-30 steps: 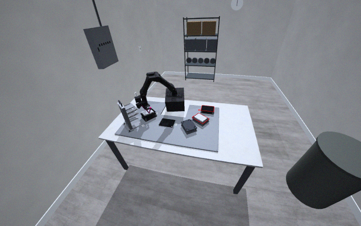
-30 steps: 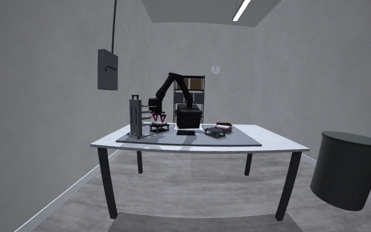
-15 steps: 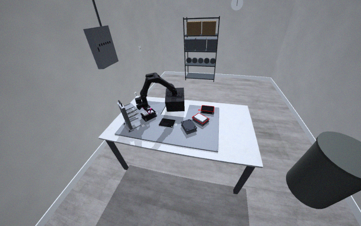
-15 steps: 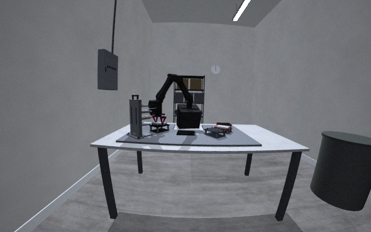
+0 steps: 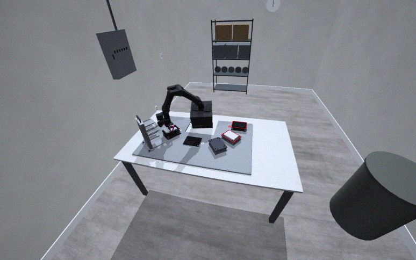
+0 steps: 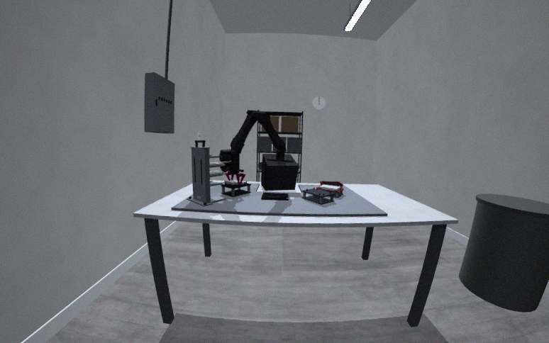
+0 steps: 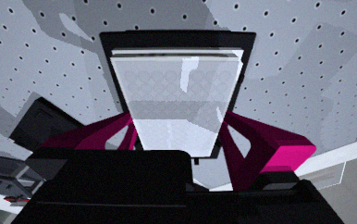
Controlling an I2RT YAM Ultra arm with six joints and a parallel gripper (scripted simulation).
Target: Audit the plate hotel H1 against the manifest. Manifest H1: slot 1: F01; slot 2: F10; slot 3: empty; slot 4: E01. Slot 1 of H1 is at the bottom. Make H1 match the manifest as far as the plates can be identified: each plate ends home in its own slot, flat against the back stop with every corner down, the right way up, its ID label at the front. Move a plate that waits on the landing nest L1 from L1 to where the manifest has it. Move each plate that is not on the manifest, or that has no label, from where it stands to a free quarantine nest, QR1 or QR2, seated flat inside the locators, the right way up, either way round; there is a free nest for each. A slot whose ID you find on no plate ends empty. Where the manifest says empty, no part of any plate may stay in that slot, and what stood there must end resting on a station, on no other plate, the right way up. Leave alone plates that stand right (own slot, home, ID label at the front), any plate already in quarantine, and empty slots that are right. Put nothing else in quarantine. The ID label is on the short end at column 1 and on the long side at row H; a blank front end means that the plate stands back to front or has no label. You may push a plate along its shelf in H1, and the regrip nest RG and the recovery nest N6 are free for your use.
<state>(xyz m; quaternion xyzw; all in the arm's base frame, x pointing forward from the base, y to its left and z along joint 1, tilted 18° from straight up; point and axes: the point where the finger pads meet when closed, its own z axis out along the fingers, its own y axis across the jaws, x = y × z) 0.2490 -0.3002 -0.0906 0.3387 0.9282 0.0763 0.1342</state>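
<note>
My hand is 1 cm past the black regrip nest and 1 cm above it. From my hand the other things lie so: H1 tag: 16 cm ahead, 7 cm below, 1 cm to the right.
</note>
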